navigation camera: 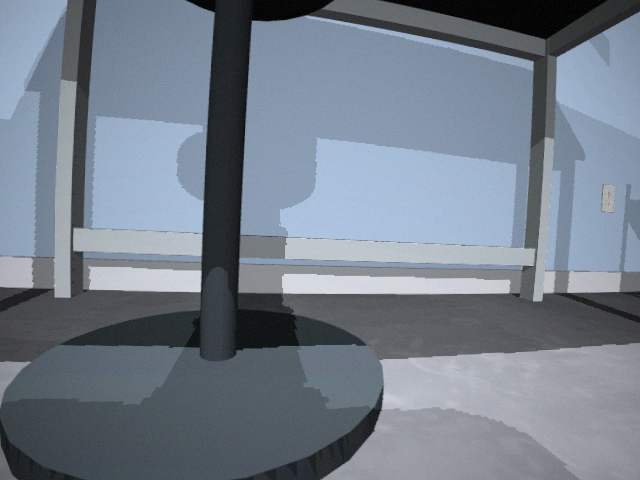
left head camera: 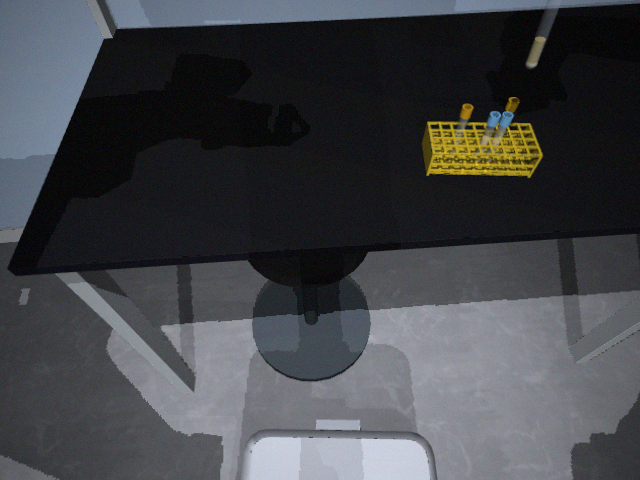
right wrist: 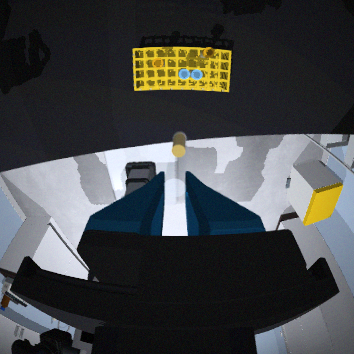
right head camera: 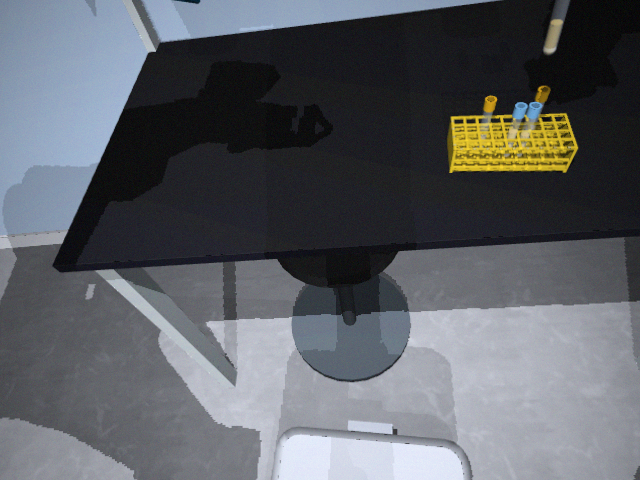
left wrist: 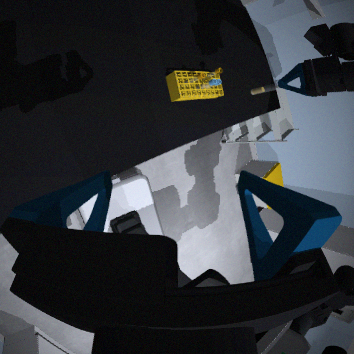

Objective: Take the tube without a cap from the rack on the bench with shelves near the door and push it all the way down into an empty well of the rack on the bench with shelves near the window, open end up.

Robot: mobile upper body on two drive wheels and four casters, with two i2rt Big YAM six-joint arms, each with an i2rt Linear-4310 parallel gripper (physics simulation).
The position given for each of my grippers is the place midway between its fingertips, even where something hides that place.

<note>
I see my left gripper (left wrist: 174, 177), my right gripper (right wrist: 174, 178), a clear uncapped tube (right wrist: 174, 181), a white bin with yellow lid (right wrist: 312, 190) and a white wheeled shelf cart (left wrist: 281, 121).
My right gripper also shows in the left wrist view (left wrist: 279, 84). The white bin with yellow lid is seen too in the left wrist view (left wrist: 271, 171). The navigation camera view misses the clear uncapped tube: it is out of frame.
</note>
